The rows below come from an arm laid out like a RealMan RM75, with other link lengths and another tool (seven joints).
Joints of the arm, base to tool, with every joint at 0 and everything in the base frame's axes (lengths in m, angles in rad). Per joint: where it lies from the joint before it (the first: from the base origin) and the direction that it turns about. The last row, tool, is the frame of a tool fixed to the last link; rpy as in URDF.
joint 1: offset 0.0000 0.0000 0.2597 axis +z
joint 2: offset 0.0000 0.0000 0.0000 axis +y
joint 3: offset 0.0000 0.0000 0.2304 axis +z
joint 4: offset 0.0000 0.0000 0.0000 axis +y
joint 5: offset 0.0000 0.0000 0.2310 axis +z
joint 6: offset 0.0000 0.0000 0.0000 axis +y
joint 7: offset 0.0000 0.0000 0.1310 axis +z
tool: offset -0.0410 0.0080 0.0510 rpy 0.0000 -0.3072 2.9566
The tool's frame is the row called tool.
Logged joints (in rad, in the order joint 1, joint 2, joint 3, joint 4, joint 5, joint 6, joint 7), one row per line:
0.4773 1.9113 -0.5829 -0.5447 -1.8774 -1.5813 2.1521
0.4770 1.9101 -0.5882 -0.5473 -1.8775 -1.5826 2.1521
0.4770 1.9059 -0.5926 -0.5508 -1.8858 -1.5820 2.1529
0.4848 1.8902 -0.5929 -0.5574 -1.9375 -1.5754 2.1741
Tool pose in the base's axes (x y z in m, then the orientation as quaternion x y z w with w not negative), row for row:
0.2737 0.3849 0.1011 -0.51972 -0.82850 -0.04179 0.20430
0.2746 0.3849 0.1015 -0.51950 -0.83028 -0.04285 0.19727
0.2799 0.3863 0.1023 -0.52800 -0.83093 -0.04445 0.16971
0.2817 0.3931 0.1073 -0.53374 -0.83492 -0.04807 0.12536
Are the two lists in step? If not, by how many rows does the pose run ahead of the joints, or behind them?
The pose runs 1 row ahead of the joints: the pose in row i belongs to the joints in row i + 1.
